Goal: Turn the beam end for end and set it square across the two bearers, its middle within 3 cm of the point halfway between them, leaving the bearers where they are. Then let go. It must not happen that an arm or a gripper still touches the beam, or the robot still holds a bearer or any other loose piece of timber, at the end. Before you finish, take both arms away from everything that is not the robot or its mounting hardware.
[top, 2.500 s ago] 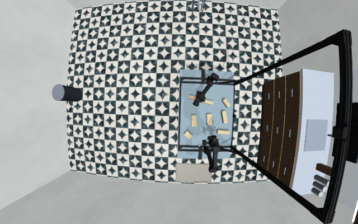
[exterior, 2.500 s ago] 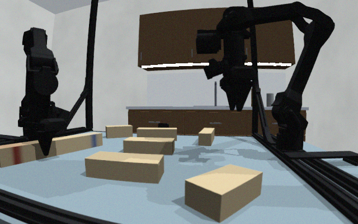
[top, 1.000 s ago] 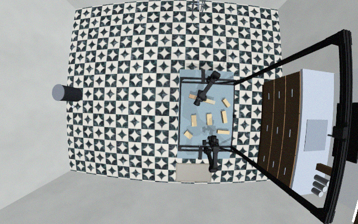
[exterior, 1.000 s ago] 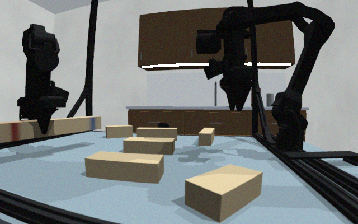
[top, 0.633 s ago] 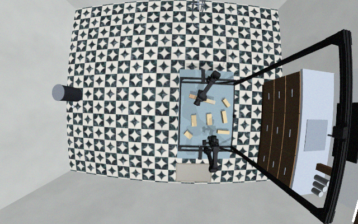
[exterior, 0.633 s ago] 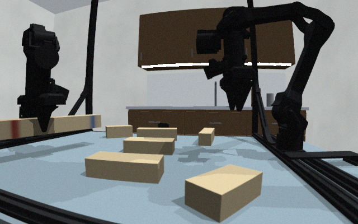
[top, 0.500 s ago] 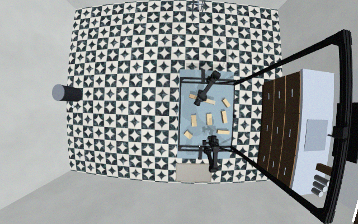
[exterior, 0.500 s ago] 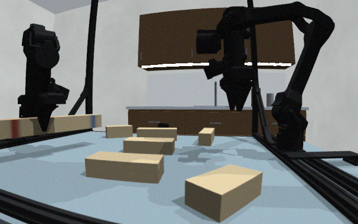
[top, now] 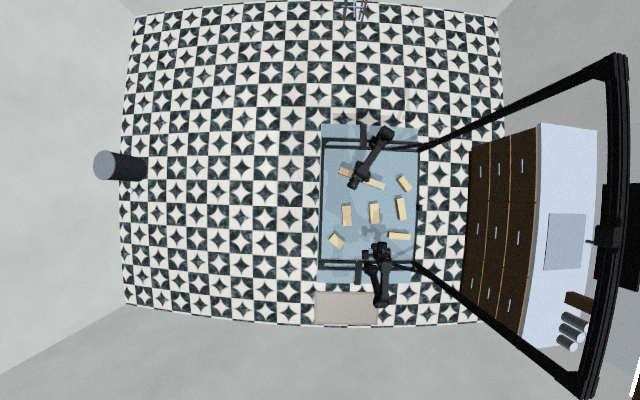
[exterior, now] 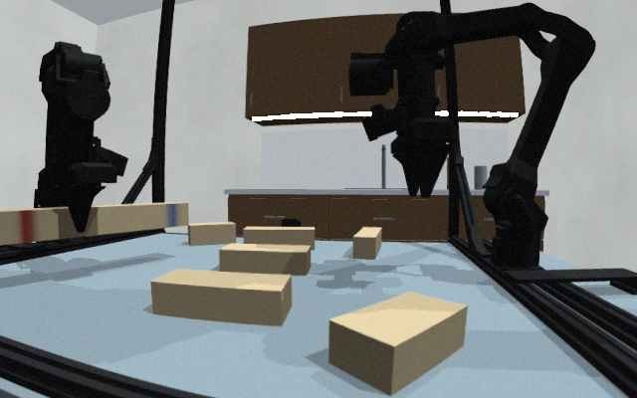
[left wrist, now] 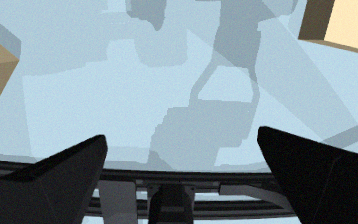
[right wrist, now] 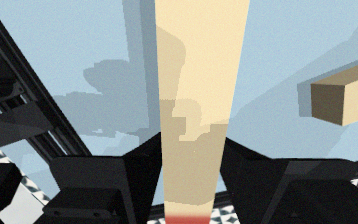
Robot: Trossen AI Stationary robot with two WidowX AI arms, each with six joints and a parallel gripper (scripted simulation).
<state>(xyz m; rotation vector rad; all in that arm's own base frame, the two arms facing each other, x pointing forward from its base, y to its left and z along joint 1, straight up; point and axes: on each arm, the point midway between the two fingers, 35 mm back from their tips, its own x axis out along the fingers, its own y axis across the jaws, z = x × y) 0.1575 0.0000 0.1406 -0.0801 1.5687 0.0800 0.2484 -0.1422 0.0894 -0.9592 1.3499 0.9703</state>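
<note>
My right gripper is now 50 mm past the beam, 20 mm to the right of it and 20 mm above it.
</note>
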